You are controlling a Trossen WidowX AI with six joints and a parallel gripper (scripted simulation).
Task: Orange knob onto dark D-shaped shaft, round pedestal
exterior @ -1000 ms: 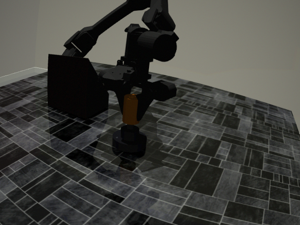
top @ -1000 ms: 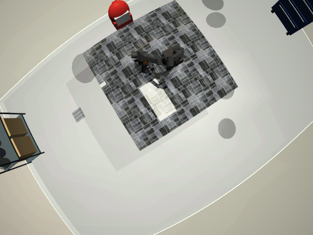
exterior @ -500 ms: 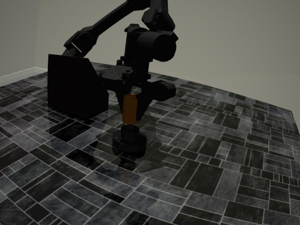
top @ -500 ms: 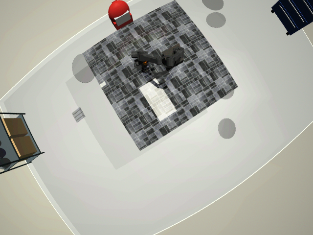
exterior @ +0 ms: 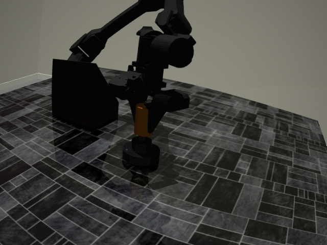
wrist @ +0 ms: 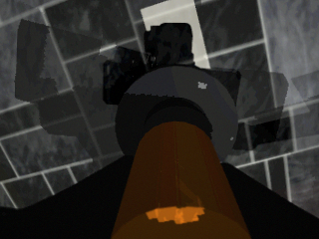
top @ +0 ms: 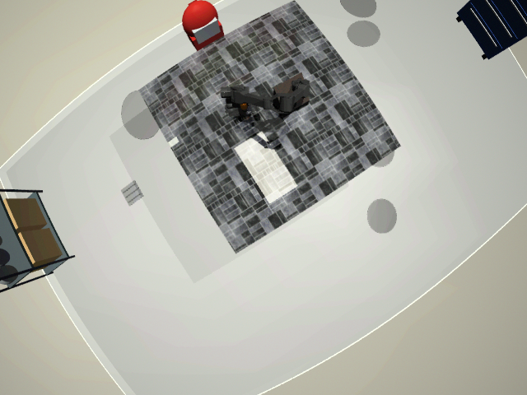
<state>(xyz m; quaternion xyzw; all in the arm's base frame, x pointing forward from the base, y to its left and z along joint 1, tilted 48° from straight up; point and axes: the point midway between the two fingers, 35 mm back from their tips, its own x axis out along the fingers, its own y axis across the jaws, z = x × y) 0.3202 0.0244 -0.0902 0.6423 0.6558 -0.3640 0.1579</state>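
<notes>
Right now the orange knob is 20 mm above my gripper tip. Also, from my gripper tip: round pedestal (40 mm below).
</notes>
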